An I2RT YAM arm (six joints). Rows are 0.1 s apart.
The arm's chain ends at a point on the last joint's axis. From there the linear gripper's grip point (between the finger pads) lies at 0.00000 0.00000 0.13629 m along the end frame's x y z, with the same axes.
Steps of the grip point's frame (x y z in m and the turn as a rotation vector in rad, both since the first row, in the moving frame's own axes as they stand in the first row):
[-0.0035 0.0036 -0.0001 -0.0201 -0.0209 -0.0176]
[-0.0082 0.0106 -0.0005 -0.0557 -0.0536 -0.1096]
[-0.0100 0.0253 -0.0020 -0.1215 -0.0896 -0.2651]
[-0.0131 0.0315 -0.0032 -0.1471 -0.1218 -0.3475]
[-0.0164 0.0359 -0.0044 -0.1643 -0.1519 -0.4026]
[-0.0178 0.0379 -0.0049 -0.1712 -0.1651 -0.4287]
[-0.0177 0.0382 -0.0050 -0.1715 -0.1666 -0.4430]
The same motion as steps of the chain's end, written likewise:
[-0.0007 0.0008 0.0000 -0.0201 -0.0209 -0.0176]
[-0.0013 0.0026 -0.0001 -0.0557 -0.0536 -0.1096]
[-0.0002 0.0074 -0.0005 -0.1215 -0.0896 -0.2651]
[-0.0004 0.0091 -0.0007 -0.1471 -0.1218 -0.3475]
[-0.0009 0.0102 -0.0010 -0.1643 -0.1519 -0.4026]
[-0.0011 0.0108 -0.0011 -0.1712 -0.1651 -0.4287]
[-0.0010 0.0109 -0.0012 -0.1715 -0.1666 -0.4430]

